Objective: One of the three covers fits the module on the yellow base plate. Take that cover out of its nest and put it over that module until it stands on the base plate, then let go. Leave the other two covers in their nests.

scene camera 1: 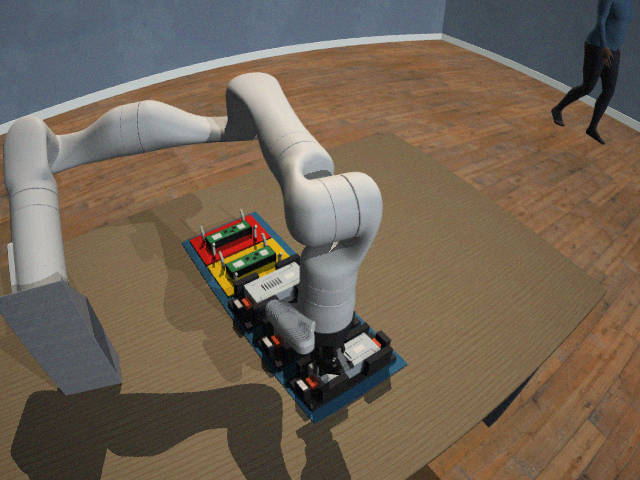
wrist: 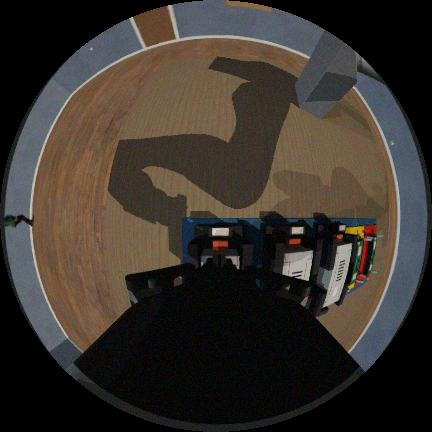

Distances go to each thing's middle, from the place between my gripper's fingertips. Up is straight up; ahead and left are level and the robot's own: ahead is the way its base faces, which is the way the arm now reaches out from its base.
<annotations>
I see the yellow base plate (scene camera 1: 220, 274) 2 cm behind my hand, 33 cm to the left of it and 5 cm below it. The rest, counted from my hand: red base plate (scene camera 1: 206, 254) 4 cm behind, 43 cm to the left, 5 cm below.
</annotations>
